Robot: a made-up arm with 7 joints. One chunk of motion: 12 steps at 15 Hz.
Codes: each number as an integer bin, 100 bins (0 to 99) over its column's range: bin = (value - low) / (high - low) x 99, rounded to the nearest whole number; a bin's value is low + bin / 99 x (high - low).
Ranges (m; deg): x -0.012..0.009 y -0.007..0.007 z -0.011..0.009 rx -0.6..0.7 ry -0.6..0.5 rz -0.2..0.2
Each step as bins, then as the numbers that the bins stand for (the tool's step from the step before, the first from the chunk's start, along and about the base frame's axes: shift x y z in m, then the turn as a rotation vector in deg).
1 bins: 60 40 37 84 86 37
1 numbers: 0.00073 -0.00134 -0.00353 0.503 0.356 -0.051
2 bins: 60 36 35 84 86 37
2 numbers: 0.00073 -0.00191 -0.00393 0.503 0.356 -0.051
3 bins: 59 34 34 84 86 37
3 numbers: 0.00052 -0.00219 -0.00413 0.503 0.356 -0.051
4 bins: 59 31 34 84 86 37
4 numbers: 0.00052 -0.00262 -0.00413 0.503 0.356 -0.051
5 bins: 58 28 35 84 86 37
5 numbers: 0.00030 -0.00304 -0.00393 0.503 0.356 -0.051
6 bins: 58 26 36 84 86 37
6 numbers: 0.00030 -0.00332 -0.00373 0.503 0.356 -0.051
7 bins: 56 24 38 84 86 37
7 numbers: -0.00012 -0.00361 -0.00332 0.503 0.356 -0.051
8 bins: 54 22 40 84 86 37
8 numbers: -0.00055 -0.00389 -0.00292 0.503 0.356 -0.051
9 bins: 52 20 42 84 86 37
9 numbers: -0.00097 -0.00417 -0.00252 0.503 0.356 -0.051
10 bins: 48 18 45 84 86 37
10 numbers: -0.00182 -0.00445 -0.00191 0.503 0.356 -0.051
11 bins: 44 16 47 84 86 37
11 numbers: -0.00267 -0.00474 -0.00151 0.503 0.356 -0.051
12 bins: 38 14 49 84 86 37
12 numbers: -0.00394 -0.00502 -0.00110 0.503 0.356 -0.051
